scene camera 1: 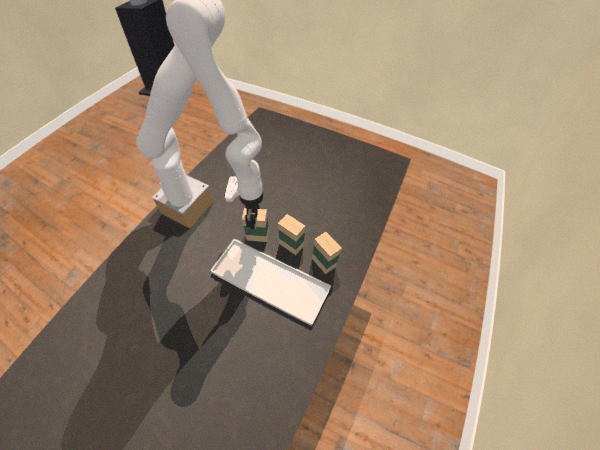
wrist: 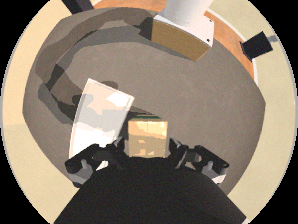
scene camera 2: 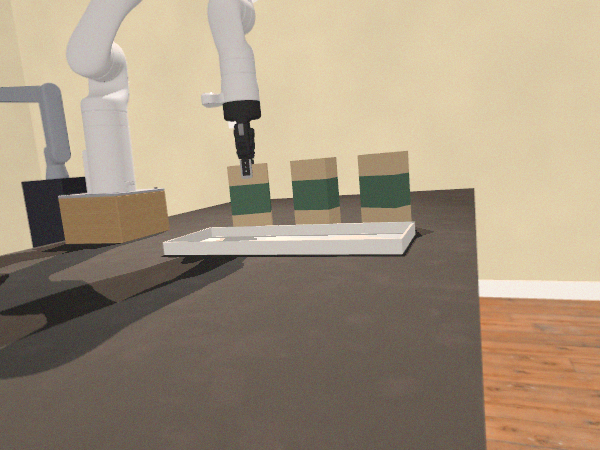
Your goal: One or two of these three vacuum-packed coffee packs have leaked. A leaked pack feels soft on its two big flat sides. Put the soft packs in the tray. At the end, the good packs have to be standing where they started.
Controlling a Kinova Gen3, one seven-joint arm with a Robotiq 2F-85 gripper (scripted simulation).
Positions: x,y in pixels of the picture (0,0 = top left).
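Scene camera 1 shows me a white tray, and so does scene camera 2. I see the tray in the wrist view (pixel 101 110) too. On the tray, (scene camera 1: pixel 312 291) and (scene camera 2: pixel 380 237) are the same spot.
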